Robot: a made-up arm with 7 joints.
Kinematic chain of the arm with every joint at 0, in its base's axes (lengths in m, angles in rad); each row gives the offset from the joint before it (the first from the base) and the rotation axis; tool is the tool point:
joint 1: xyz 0 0 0.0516 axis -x
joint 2: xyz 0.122 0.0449 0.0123 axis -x
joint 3: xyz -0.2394 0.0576 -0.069 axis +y
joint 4: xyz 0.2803 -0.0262 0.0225 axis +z
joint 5: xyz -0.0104 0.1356 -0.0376 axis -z
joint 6: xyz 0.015 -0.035 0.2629 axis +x
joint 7: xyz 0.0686 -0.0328 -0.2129 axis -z
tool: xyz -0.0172 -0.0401 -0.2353
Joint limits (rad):
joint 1: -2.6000..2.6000
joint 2: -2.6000..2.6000
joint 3: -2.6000..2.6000
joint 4: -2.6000..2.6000
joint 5: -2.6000..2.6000
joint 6: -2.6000..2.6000
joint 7: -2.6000..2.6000
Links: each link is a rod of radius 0.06 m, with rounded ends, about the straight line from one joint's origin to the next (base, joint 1, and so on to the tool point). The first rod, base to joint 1, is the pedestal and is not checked.
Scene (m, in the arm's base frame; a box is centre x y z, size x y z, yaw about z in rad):
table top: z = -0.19
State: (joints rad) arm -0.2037 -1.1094 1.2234 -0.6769 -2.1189 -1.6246 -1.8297
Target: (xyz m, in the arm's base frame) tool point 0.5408 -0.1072 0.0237
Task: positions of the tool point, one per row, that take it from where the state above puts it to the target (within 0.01 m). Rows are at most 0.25 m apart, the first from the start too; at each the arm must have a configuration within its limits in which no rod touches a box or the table.
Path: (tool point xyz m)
1: 0.5893 0.6563 -0.0376
2: 0.6611 0.4405 -0.0976
3: 0.6720 0.2205 -0.0987
4: 0.6267 0.0303 -0.0519
5: 0.5408 -0.1072 0.0237

